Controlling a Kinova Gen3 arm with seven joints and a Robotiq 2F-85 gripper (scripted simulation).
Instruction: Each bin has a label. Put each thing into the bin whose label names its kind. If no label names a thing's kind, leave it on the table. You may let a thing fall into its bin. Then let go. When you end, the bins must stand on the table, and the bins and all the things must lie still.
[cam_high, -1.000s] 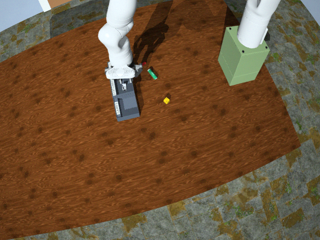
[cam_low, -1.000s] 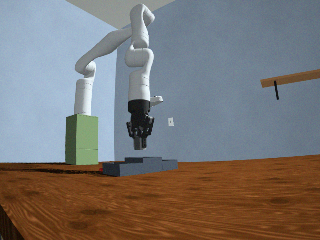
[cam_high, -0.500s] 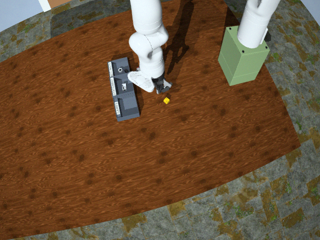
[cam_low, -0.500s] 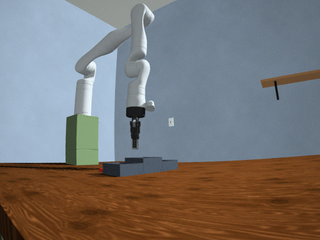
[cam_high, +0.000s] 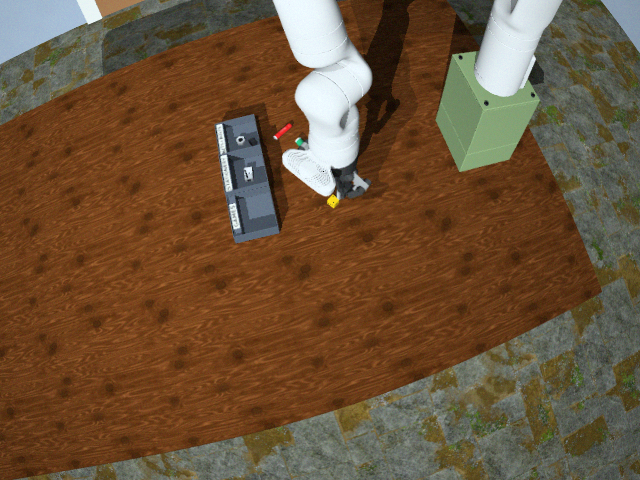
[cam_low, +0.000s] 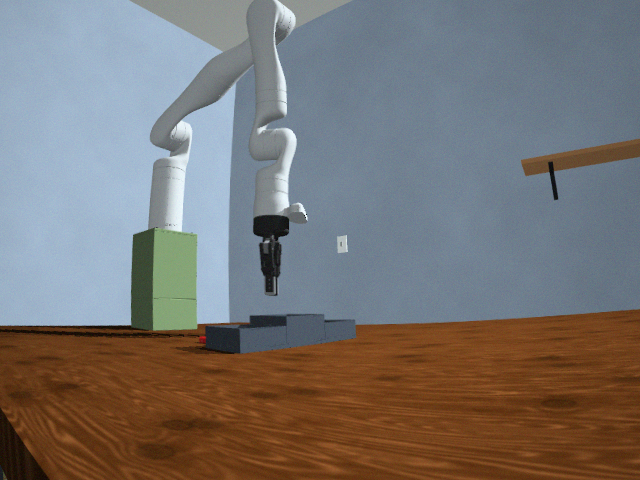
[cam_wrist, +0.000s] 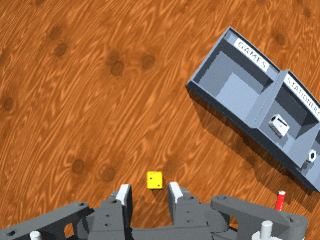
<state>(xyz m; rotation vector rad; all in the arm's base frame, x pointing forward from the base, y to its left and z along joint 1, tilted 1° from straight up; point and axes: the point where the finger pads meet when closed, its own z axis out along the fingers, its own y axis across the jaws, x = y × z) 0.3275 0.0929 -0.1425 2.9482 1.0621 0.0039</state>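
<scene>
Now: the yellow die 10 mm to the right of my hand and 90 mm below it. From my hand the other things lie so: red marker 60 mm ahead, 180 mm to the right, 90 mm below; then green marker 20 mm ahead, 130 mm to the right, 90 mm below; then white domino 140 mm ahead, 100 mm to the right, 80 mm below.
</scene>
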